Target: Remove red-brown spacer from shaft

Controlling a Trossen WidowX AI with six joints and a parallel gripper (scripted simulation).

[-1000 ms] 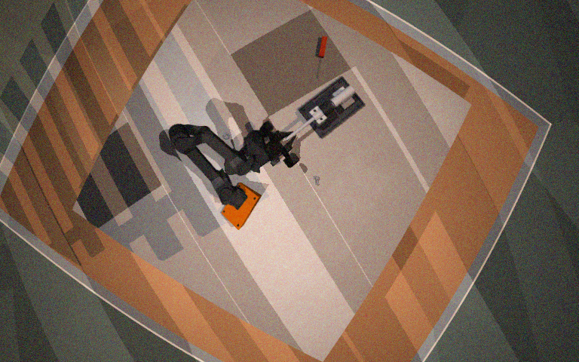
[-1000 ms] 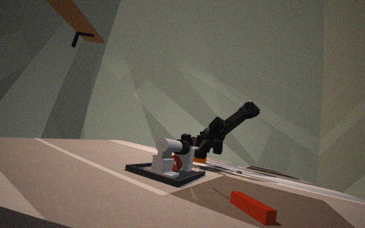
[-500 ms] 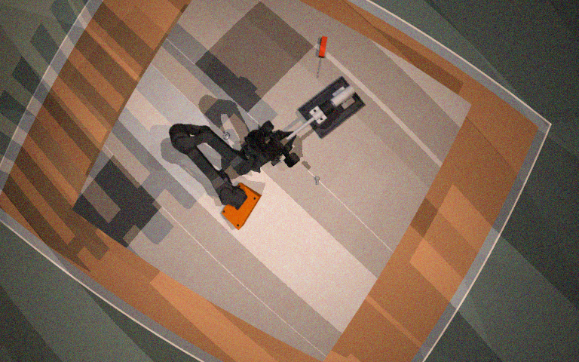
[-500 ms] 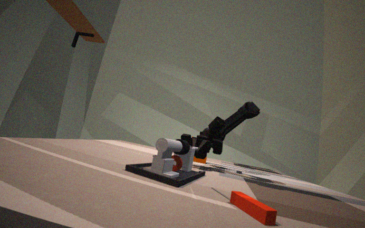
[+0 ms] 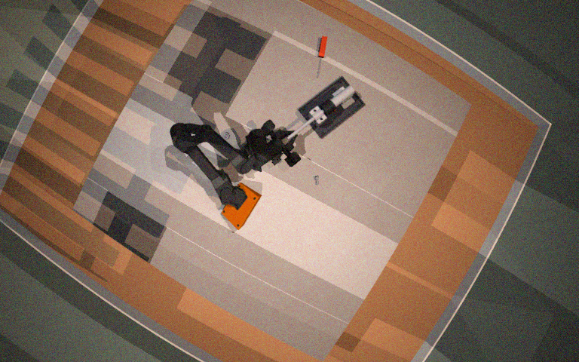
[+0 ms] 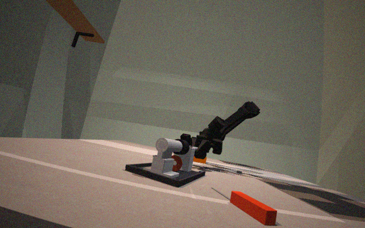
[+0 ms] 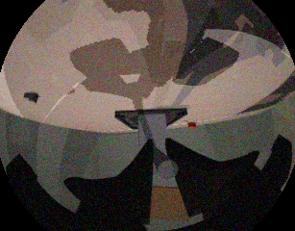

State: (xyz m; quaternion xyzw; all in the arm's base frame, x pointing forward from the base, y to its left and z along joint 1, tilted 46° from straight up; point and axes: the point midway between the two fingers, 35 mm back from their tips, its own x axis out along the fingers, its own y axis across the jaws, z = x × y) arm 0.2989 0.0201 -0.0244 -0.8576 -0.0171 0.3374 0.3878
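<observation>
Right now my gripper tip is 70 mm short of the light shaft, 20 mm below it and 10 mm to the left of it. Also, from my gripper tip: small grey piece 180 mm to the right, 90 mm behind, 60 mm below; then dark spacer 160 mm ahead, 40 mm to the right, 20 mm above; then red-brown spacer 170 mm ahead, 40 mm to the right, 30 mm below.
</observation>
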